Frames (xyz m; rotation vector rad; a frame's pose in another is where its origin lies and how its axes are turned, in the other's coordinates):
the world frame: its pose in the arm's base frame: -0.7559 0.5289 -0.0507 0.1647 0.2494 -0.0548
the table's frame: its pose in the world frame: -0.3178 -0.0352 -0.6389 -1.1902 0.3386 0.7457
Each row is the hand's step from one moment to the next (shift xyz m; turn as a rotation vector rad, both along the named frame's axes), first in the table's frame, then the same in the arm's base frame.
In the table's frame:
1: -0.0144 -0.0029 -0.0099 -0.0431 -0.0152 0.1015
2: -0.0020 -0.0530 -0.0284 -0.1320 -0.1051 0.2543
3: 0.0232 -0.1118 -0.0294 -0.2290 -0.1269 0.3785
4: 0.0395 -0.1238 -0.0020 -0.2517 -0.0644 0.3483
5: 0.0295 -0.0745 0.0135 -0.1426 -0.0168 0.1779
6: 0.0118 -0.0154 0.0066 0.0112 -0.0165 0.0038
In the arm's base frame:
1: -0.0061 -0.0154 0.0064 -0.0103 0.0639 0.0906
2: 0.0416 -0.0417 0.0122 0.0151 0.1291 0.2761
3: 0.1041 -0.0506 0.0223 -0.0204 0.1878 0.4197
4: 0.1239 -0.0242 0.0309 -0.0852 0.1723 0.3897
5: 0.0782 0.0004 0.0222 -0.0647 0.0872 0.2012
6: 0.0195 0.0057 0.0026 0.0200 0.0027 0.0021

